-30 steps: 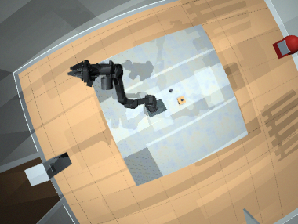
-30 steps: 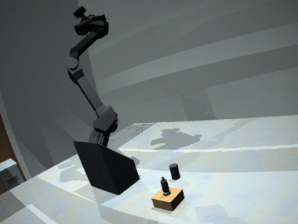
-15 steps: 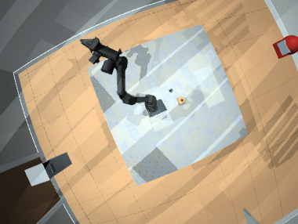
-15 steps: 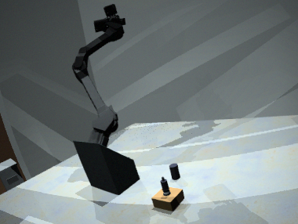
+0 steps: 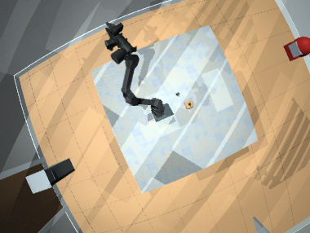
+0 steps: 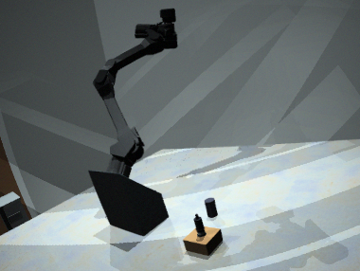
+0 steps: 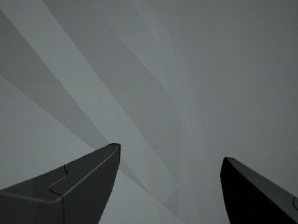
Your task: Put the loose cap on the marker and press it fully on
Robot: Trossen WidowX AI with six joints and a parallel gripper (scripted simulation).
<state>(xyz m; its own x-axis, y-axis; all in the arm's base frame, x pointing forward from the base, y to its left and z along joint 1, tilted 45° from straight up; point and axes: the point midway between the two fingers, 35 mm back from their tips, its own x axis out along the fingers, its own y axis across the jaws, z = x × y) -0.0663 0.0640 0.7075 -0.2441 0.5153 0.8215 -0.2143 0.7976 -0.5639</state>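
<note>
Now: the dark cap 26 cm ahead of my gripper tip, 50 cm to the right of it and 59 cm below it.
</note>
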